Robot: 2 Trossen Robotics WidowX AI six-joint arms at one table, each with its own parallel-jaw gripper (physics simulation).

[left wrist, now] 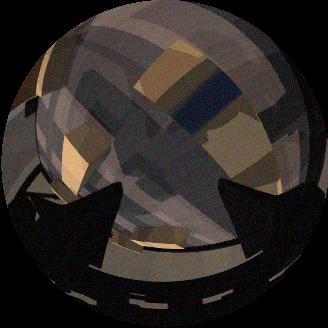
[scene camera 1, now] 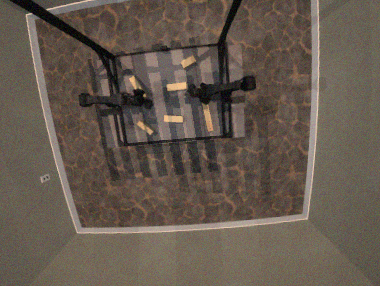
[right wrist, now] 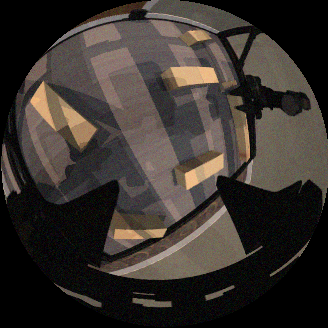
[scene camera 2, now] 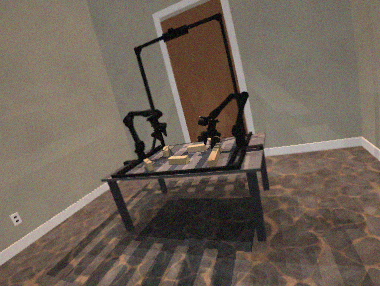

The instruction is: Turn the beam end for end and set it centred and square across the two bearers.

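Seen in the pictures: left gripper, fingertip midpoint: (left wrist: pixel 170 185) (right wrist: pixel 232 100) (scene camera 2: pixel 208 147); right gripper, fingertip midpoint: (right wrist: pixel 168 183) (scene camera 2: pixel 164 138); left arm's base, origin of the base link: (scene camera 1: pixel 225 91) (scene camera 2: pixel 241 145); right arm's base, origin of the base link: (scene camera 2: pixel 142 157).
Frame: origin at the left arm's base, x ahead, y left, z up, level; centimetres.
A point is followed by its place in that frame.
The beam (scene camera 1: pixel 208 118) @[x 15.5, y 20.4, z 2.4 cm] (scene camera 2: pixel 214 156) @[x 13.7, y 24.6, z 2.5 cm] (right wrist: pixel 242 130) @[x 18.8, y 15.0, z 1.9 cm] is a long pale wooden bar, partly hidden by the left arm. In the left wrist view the beam (left wrist: pixel 240 142) @[x 18.4, y 1.9, z 2.5 cm] runs diagonally and shows its blue band near the upper-left end. Two roughly parallel wooden blocks, apparently the bearers, lie left of it: one (scene camera 1: pixel 176 86) @[x 38.8, y -6.8, z 2.8 cm] (scene camera 2: pixel 196 148) @[x 37.8, y -4.3, z 0.9 cm] (right wrist: pixel 194 76) @[x 40.4, y -6.2, z 2.8 cm] and the other (scene camera 1: pixel 173 119) @[x 43.8, y 18.8, z 2.8 cm] (scene camera 2: pixel 178 160) @[x 42.5, y 21.0, z 1.2 cm] (right wrist: pixel 200 170) @[x 46.3, y 17.1, z 2.8 cm]. My left gripper (scene camera 1: pixel 192 91) @[x 24.8, y 2.3, z 2.7 cm] (left wrist: pixel 170 185) @[x 24.8, y 2.3, z 2.7 cm] (right wrist: pixel 232 100) @[x 24.8, y 2.3, z 2.7 cm] is open and empty, close beside the beam. My right gripper (scene camera 1: pixel 149 104) @[x 59.5, y 5.0, z 15.3 cm] (right wrist: pixel 168 183) @[x 59.5, y 5.0, z 15.3 cm] is open and empty, left of the blocks.
Other wooden blocks lie on the table: one (scene camera 1: pixel 188 61) @[x 27.7, y -24.8, z 2.7 cm] (right wrist: pixel 195 37) @[x 31.9, y -21.8, z 2.8 cm] at the top, one (scene camera 1: pixel 134 82) @[x 71.9, y -13.4, z 3.1 cm] (right wrist: pixel 62 117) @[x 68.6, y -7.0, z 3.1 cm] partly beneath the right arm, and one (scene camera 1: pixel 145 128) @[x 67.4, y 23.9, z 4.3 cm] (scene camera 2: pixel 148 164) @[x 63.3, y 28.9, z 3.3 cm] (right wrist: pixel 139 233) @[x 68.0, y 22.7, z 4.4 cm] at lower left. A black frame (scene camera 1: pixel 175 140) @[x 44.4, y 36.8, z -0.2 cm] borders the table.
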